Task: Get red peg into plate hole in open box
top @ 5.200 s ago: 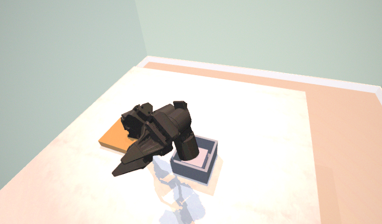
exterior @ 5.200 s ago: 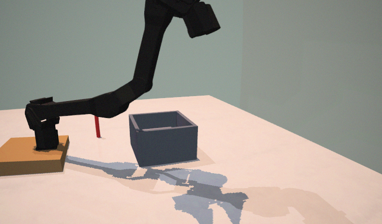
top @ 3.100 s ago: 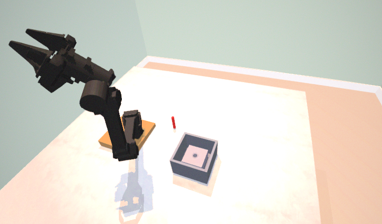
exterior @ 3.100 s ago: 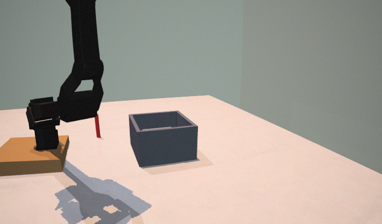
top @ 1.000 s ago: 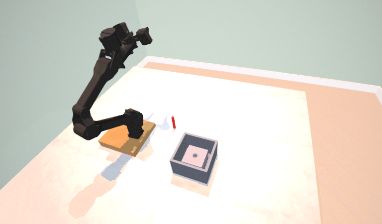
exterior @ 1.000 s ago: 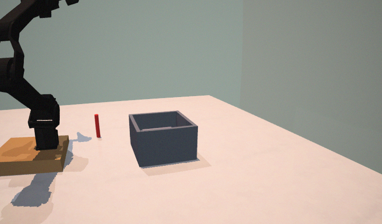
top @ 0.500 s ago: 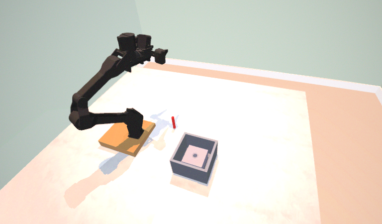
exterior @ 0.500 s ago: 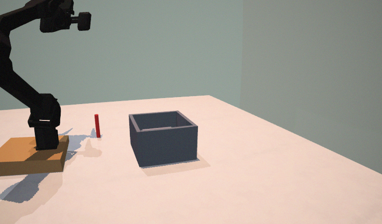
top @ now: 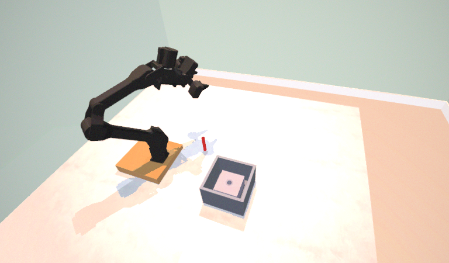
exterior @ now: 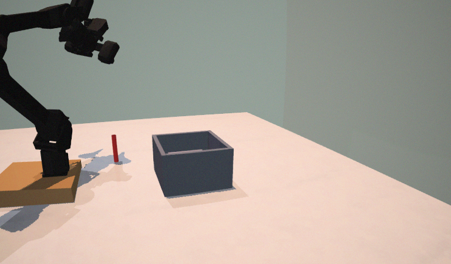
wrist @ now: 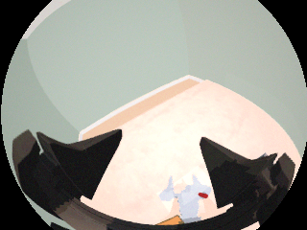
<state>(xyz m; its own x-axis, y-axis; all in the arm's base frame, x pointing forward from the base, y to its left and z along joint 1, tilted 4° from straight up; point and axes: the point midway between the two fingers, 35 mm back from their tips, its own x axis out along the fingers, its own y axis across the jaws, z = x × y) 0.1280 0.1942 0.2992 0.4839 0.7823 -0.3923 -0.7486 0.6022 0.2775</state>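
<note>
Now: the red peg 26 cm below my gripper tip, 13 cm to the right of it and 2 cm ahead of it. From my gripper tip the other things lie so: pale plate: 31 cm to the right, 25 cm below, 19 cm ahead; then grey box: 31 cm to the right, 27 cm below, 19 cm ahead.
</note>
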